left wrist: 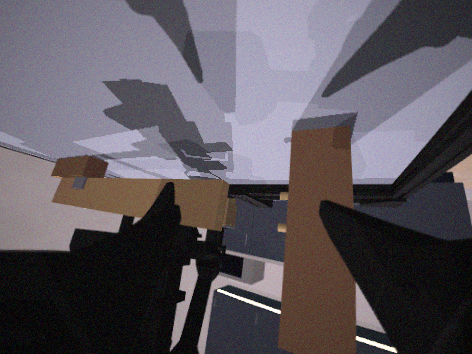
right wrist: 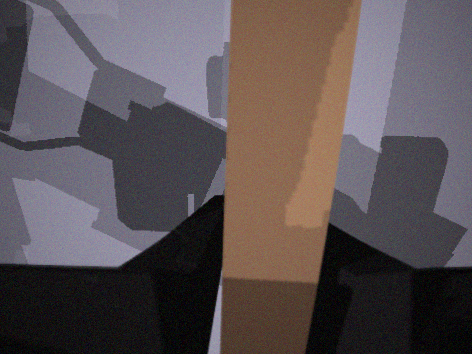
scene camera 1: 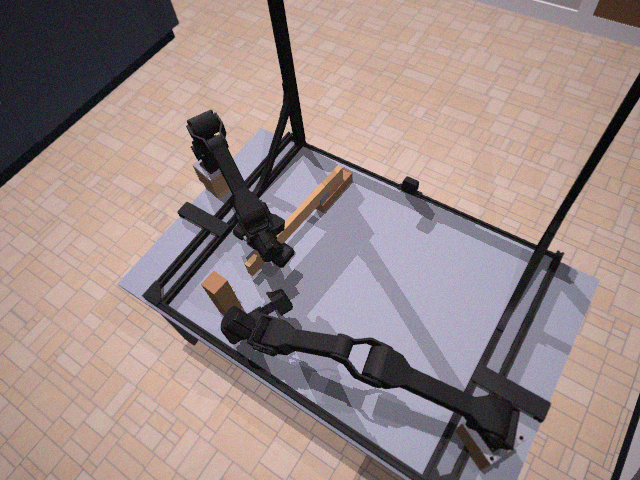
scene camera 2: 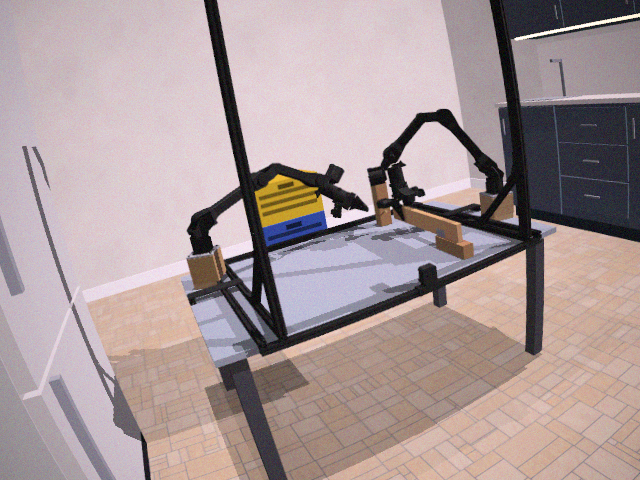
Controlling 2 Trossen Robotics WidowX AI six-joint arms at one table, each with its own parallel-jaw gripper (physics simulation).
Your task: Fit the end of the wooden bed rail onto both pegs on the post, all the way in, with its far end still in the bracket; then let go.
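Places are measured from the left arm's base along level axes (x left, y ahead, z down), in centimetres.
Where they show: left gripper, fingertip midpoint: (left wrist: 250, 209) (scene camera 1: 253, 301) (scene camera 2: 368, 210); right gripper, fingertip midpoint: (left wrist: 175, 184) (right wrist: 248, 207) (scene camera 2: 406, 220); left arm's base, link origin: (scene camera 1: 493, 431) (scene camera 2: 203, 251); right arm's base, link origin: (scene camera 1: 212, 163) (scene camera 2: 495, 192).
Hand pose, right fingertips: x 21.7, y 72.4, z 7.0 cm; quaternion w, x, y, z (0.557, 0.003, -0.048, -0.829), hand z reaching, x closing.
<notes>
Each offset is from my right fingertips to the centre of the thing. "spot": to the spot under its first point.
The wooden rail @[dy +5.0, dx -12.8, dz -2.4 cm] (scene camera 1: 305, 209) (scene camera 2: 431, 222) (left wrist: 140, 192) (right wrist: 280, 125) runs from the bracket @[spot: dy +9.2, dx -28.9, dz +4.4 cm] (scene camera 1: 337, 198) (scene camera 2: 454, 246) (left wrist: 80, 166) towards the upright post @[spot: dy -10.1, dx +17.1, dz -7.6 cm] (scene camera 1: 224, 297) (scene camera 2: 381, 204) (left wrist: 320, 240). In the left wrist view a gap separates its near end from the post's two pegs (left wrist: 282, 196) (left wrist: 282, 228). Its far end is at the bracket; how it sits inside is unclear. My right gripper (right wrist: 248, 207) is shut on the rail near its near end. My left gripper (left wrist: 250, 209) is open and empty beside the post; its fingers are hidden in scene camera 1.
A black frame @[spot: dy -22.5, dx -61.4, dz +5.3 cm] (scene camera 1: 480, 223) (scene camera 2: 361, 315) runs around the table, with tall uprights at its sides. A small black block @[spot: dy -1.7, dx -49.7, dz +0.1 cm] (scene camera 1: 409, 184) (scene camera 2: 427, 274) is fixed to one long bar. A yellow and blue cabinet (scene camera 2: 289, 204) stands behind the table in scene camera 2.
</notes>
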